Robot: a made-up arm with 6 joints.
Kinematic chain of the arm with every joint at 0, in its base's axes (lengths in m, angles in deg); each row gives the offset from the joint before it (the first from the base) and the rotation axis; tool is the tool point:
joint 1: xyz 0 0 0.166 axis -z
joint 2: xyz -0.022 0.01 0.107 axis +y
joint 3: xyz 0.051 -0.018 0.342 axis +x
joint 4: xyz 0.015 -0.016 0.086 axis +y
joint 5: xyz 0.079 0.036 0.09 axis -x
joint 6: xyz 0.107 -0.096 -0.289 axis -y
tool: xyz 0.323 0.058 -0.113
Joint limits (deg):
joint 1: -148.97..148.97
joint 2: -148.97..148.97
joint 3: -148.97..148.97
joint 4: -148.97..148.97
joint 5: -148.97..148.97
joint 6: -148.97..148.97
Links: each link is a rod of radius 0.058 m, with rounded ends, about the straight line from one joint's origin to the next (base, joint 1, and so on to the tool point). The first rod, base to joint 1, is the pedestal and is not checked.
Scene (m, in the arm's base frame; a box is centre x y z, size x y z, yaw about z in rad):
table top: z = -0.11
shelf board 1: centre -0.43 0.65 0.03 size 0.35 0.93 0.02 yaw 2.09
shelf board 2: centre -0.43 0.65 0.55 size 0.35 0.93 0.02 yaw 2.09
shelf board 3: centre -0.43 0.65 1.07 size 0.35 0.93 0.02 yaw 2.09
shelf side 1: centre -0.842 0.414 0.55 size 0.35 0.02 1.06 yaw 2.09
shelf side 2: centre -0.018 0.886 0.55 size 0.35 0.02 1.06 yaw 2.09
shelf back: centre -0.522 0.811 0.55 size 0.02 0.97 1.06 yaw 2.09
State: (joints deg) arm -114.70 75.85 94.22 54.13 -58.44 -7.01
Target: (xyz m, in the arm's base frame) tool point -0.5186 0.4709 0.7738
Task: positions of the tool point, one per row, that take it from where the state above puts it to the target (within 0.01 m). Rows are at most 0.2 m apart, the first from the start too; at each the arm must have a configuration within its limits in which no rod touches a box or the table.
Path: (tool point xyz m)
1: -0.6263 0.4005 0.2696
2: -0.5575 0.2826 0.2671
3: -0.4621 0.1838 0.2475
4: -0.4980 0.2282 0.4200
5: -0.4743 0.2565 0.6037
6: -0.3923 0.2497 0.7738
7: -0.4425 0.3232 0.7805
8: -0.4850 0.3975 0.7810
9: -0.5186 0.4708 0.7739

